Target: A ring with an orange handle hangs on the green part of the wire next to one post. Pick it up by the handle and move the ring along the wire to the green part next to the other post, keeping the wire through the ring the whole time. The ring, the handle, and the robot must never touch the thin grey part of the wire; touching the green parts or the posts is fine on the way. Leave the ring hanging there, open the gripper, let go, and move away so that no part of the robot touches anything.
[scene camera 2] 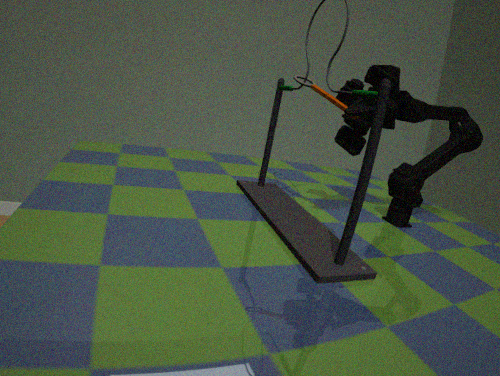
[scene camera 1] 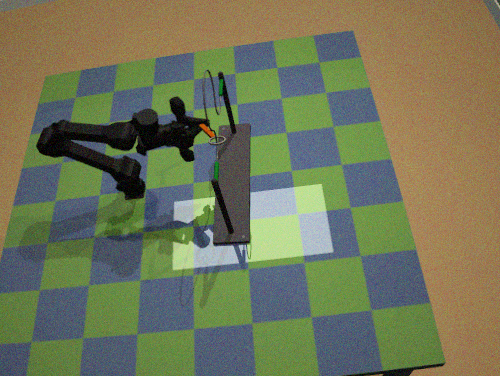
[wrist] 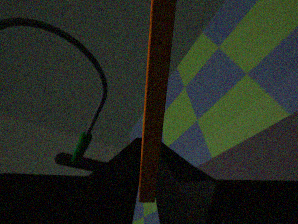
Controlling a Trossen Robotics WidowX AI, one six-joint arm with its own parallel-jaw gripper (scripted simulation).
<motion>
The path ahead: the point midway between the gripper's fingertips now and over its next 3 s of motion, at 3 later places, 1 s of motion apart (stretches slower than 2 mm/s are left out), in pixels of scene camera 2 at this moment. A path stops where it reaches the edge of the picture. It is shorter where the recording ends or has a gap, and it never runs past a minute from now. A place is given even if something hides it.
My gripper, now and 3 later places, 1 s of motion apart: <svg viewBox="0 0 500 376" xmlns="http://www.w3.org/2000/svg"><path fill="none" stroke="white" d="M345 114L354 93L359 72L360 51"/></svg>
</motion>
